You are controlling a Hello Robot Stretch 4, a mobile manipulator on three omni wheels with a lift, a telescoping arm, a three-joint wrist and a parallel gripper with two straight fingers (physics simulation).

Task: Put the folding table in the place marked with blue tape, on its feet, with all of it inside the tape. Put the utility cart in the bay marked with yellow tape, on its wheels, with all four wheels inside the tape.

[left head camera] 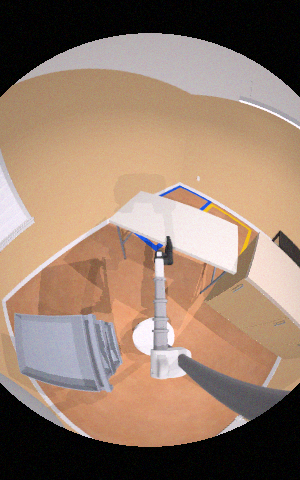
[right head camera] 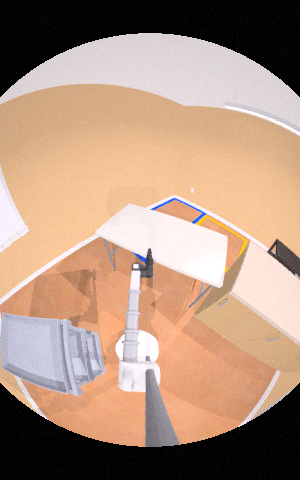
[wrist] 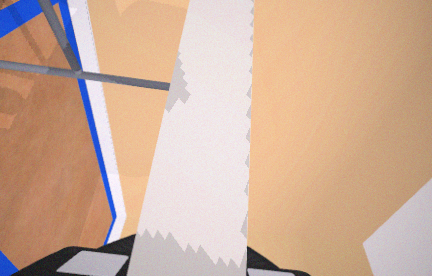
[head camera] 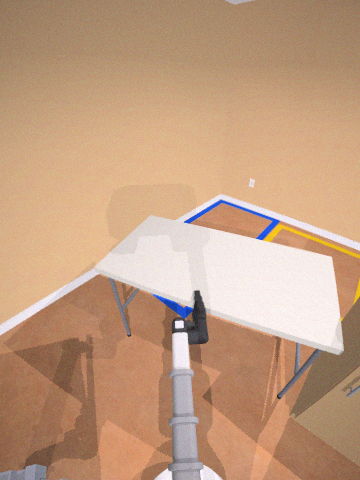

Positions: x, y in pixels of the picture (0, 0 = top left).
A white folding table shows in the left head camera view, in the right head camera view [199, 252], in the wrist view [195, 208] and in the head camera view. The same spot on the white folding table: [left head camera: 199, 234] is [head camera: 255, 283].
